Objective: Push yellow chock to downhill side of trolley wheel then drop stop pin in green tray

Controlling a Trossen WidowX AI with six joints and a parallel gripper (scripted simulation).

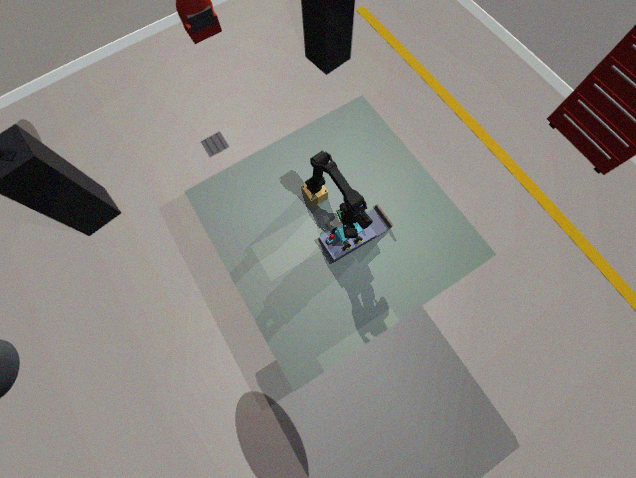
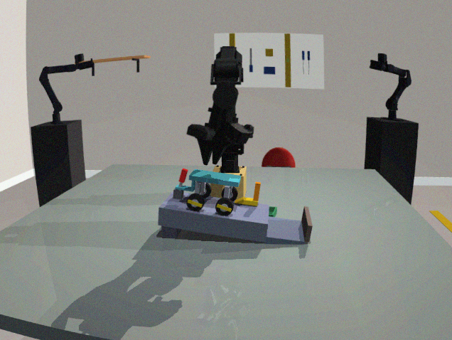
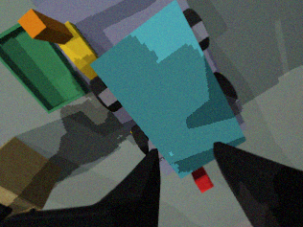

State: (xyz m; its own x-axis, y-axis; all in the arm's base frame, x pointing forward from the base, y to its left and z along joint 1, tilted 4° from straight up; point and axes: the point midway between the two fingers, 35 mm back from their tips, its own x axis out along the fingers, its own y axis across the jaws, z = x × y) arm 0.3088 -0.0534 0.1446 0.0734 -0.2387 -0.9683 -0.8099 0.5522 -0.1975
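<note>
Right now the red-headed stop pin is 2 cm behind my gripper tip, 8 cm to the right of it and 5 cm below it. Round my gripper tip: purple ramp (2 cm ahead, 1 cm to the left, 14 cm below); trolley (1 cm ahead, 1 cm to the left, 7 cm below); yellow chock (3 cm behind, 10 cm to the left, 10 cm below).
</note>
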